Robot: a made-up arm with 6 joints.
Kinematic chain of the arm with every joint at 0, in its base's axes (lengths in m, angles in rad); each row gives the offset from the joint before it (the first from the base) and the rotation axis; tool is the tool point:
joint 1: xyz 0 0 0.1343 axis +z
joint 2: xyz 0 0 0 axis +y
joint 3: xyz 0 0 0.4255 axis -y
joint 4: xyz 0 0 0 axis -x
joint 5: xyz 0.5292 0 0 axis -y
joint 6: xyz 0 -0.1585 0 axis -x
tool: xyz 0 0 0
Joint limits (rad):
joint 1: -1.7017..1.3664
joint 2: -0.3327..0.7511
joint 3: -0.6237..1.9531
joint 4: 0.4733..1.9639
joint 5: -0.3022..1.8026
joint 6: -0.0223..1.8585
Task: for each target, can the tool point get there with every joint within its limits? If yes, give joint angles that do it. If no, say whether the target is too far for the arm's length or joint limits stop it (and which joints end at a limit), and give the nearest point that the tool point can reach.
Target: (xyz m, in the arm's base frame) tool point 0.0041 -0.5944 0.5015
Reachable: yes | joints -1.4277 0.1066 -0.2481 1.0368 0.1783 0.7136
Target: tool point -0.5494 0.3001 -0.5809
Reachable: no: joint limits stop it (at a limit: joint 1, joint 2, joint 3, joint 4) | nearest point 0.0496 0.5382 -0.0452 | short by 0.838 m
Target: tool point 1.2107 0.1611 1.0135
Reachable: no: too far | nearest point 0.7553 0.1005 0.7331 | short by 0.538 m
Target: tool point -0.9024 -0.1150 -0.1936
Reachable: no: joint limits stop it (at a limit: joint 1, joint 2, joint 3, joint 4) | nearest point -0.2005 -0.4419 -0.0597 | short by 0.786 m
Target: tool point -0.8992 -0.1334 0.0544
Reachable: no: joint limits stop it (at a limit: joint 1, joint 3, joint 4) | nearest point -0.2024 -0.4567 -0.0191 | short by 0.772 m
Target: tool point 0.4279 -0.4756 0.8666
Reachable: yes | joints -0.7938 0.6001 1.0762 1.3911 0.1612 0.5535
